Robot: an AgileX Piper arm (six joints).
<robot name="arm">
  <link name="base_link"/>
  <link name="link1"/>
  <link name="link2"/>
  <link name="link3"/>
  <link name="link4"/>
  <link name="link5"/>
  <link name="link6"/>
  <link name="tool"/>
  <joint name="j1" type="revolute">
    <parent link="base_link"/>
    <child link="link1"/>
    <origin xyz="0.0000 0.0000 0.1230" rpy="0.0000 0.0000 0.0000"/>
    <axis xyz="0 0 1"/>
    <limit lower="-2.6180" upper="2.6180"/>
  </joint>
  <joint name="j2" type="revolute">
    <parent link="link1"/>
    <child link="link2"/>
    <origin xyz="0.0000 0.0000 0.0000" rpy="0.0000 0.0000 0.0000"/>
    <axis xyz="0 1 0"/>
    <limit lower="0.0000" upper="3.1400"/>
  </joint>
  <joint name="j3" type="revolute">
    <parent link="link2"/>
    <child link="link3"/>
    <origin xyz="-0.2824 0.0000 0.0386" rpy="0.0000 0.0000 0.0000"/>
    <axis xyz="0 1 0"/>
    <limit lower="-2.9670" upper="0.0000"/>
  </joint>
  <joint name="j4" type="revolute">
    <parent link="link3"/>
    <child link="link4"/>
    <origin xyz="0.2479 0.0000 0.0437" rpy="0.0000 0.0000 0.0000"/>
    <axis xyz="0.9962 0 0.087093"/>
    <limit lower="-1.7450" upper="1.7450"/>
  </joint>
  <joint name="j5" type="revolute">
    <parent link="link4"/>
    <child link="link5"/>
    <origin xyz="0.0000 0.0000 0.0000" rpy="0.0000 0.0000 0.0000"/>
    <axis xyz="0 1 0"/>
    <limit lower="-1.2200" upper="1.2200"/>
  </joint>
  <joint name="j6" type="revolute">
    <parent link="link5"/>
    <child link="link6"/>
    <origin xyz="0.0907 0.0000 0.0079" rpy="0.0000 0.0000 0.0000"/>
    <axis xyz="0.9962 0 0.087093"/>
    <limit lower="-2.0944" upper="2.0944"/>
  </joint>
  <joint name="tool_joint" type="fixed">
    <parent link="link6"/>
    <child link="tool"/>
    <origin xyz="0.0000 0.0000 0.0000" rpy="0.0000 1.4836 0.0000"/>
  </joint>
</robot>
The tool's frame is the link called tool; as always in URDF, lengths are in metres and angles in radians.
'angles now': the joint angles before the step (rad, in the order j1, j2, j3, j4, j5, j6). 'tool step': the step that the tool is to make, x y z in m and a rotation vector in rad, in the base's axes. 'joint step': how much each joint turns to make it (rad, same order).
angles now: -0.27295, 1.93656, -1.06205, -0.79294, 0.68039, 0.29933
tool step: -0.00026, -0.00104, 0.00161, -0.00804, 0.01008, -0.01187
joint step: -0.00001, -0.00001, -0.00689, 0.00001, 0.02138, 0.00123
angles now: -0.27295, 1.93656, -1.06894, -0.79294, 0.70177, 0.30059
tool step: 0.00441, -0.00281, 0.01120, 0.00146, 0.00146, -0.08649
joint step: 0.00000, 0.00000, -0.05692, 0.05508, 0.08560, 0.00649
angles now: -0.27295, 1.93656, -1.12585, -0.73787, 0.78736, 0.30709
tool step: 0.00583, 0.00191, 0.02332, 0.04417, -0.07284, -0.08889
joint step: -0.00001, -0.03647, -0.05952, 0.10435, 0.04843, -0.00034
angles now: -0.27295, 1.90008, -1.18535, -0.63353, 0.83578, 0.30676
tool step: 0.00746, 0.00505, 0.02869, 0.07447, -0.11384, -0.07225
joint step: 0.00001, -0.04636, -0.06598, 0.13191, 0.02199, -0.01017
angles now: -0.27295, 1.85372, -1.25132, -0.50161, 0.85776, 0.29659
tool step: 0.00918, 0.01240, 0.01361, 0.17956, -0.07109, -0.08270
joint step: 0.00000, -0.00492, -0.07070, 0.23703, 0.04567, -0.04452
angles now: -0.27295, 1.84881, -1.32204, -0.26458, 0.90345, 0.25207
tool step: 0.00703, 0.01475, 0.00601, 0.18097, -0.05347, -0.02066
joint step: 0.00000, 0.00000, -0.03352, 0.22875, 0.02159, -0.07883
